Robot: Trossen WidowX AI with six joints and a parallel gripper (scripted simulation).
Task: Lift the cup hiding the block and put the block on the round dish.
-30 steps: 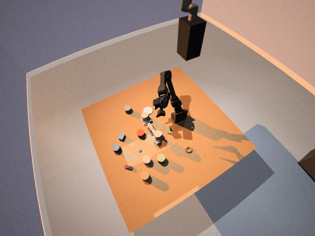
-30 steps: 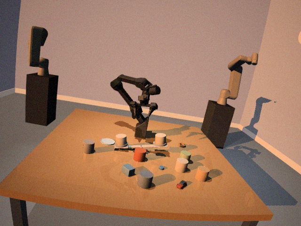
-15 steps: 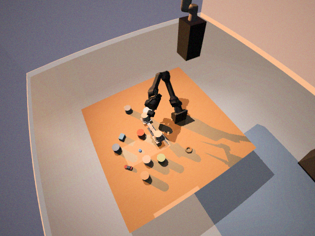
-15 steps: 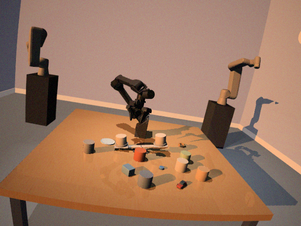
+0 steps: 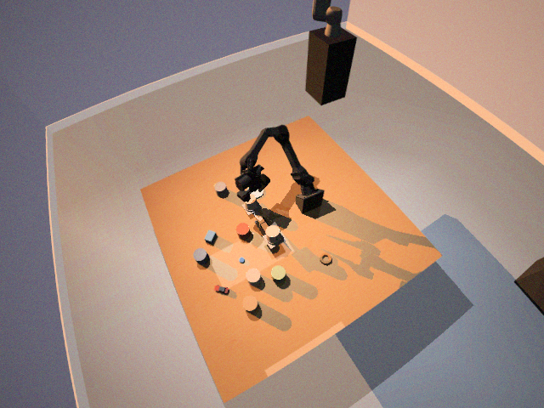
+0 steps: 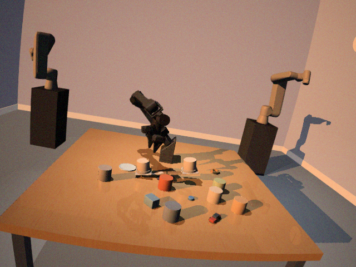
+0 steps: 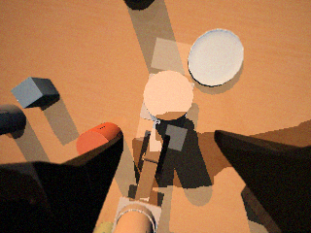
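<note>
My gripper tip is now 11 cm above the pale green block, 3 cm to the left of it and 1 cm short of it. From my gripper tip the other things lie so: small balance 11 cm below, 10 cm to the left, 1 cm ahead; then round dish 15 cm below, 12 cm to the right, 6 cm behind; then red cylinder 12 cm below, 12 cm ahead, 8 cm to the left.
</note>
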